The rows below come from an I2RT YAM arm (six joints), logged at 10 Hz.
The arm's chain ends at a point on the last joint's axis. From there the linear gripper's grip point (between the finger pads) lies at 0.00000 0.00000 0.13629 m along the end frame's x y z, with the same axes.
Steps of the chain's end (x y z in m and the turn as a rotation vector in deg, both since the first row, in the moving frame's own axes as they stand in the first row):
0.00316, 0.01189, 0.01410, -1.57, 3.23, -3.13
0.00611, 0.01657, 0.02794, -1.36, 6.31, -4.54
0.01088, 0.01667, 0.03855, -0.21, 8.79, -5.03
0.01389, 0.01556, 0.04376, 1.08, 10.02, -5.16
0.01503, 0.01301, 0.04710, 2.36, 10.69, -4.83
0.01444, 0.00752, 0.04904, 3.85, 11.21, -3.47
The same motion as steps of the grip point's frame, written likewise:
0.01094, 0.01541, 0.01383, -1.57, 3.23, -3.13
0.02120, 0.01920, 0.02708, -1.36, 6.31, -4.54
0.03170, 0.01625, 0.03695, -0.21, 8.79, -5.03
0.03745, 0.01194, 0.04166, 1.08, 10.02, -5.16
0.04004, 0.00637, 0.04462, 2.36, 10.69, -4.83
0.04062, -0.00237, 0.04614, 3.85, 11.21, -3.47

